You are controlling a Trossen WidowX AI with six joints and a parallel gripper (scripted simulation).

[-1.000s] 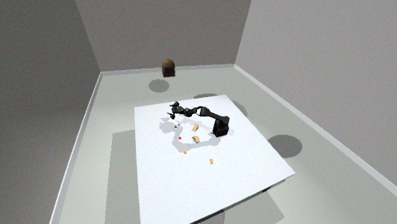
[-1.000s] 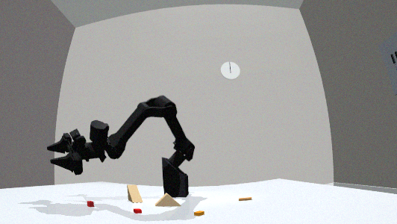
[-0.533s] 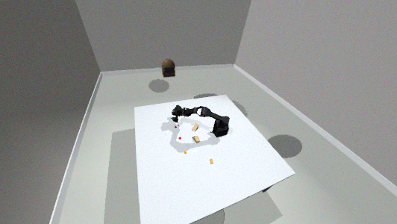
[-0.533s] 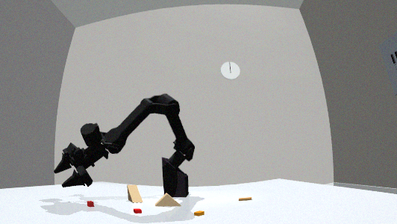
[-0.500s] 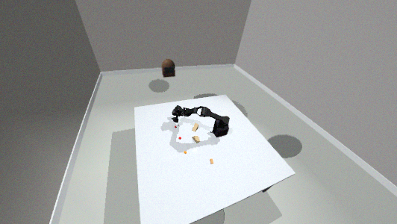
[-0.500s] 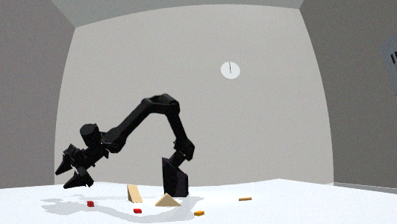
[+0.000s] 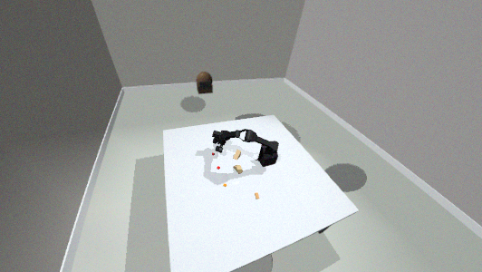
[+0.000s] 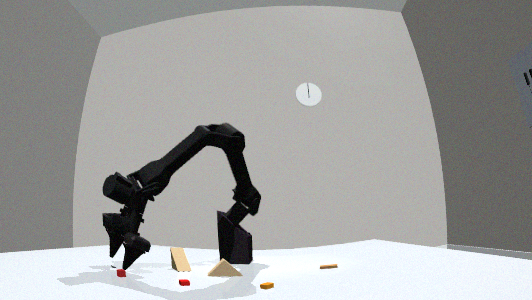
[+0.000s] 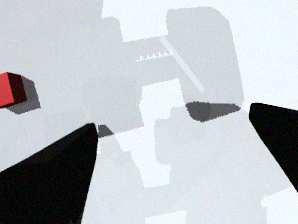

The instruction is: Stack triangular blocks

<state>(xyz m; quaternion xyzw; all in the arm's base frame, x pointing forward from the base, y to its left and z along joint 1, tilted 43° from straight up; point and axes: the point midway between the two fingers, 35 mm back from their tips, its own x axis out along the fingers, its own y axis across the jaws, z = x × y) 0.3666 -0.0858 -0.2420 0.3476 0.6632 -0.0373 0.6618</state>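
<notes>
Right now the triangular block is 90 mm behind my gripper tip, 270 mm to the left of it and 10 mm above it. From my gripper tip the other things lie so: orange piece 50 mm ahead, 390 mm to the left, 10 mm below; then tan stick 150 mm behind, 540 mm to the left, 10 mm below.
</notes>
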